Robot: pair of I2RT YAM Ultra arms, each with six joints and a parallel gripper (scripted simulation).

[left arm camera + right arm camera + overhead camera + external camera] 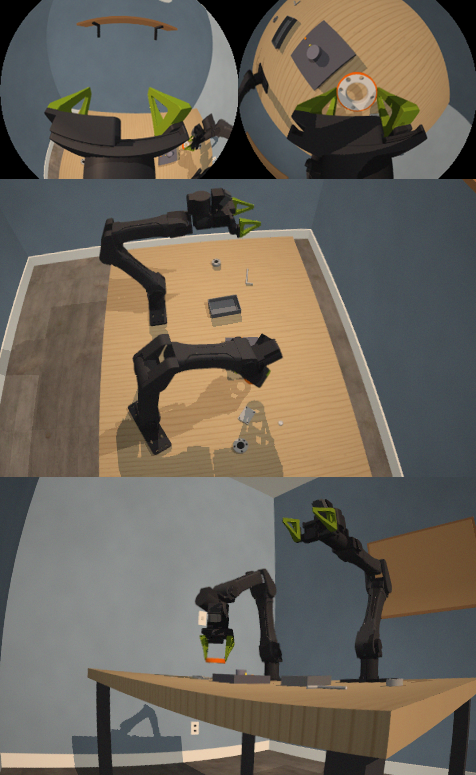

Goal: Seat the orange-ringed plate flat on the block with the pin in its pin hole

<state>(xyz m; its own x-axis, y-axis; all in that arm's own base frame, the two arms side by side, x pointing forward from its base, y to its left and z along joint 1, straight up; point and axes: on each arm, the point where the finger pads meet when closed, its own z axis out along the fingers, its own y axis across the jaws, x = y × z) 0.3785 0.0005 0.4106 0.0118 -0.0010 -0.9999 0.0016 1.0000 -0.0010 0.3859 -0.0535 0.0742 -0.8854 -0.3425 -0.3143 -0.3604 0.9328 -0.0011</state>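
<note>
Right now the grey block is 2 cm behind my right hand, 14 cm to the left of it and 5 cm below it. Also, from my right hand: dark grey tray 8 cm behind, 33 cm to the left, 7 cm below; then flange 5 cm behind, 23 cm to the right, 7 cm below.
</note>
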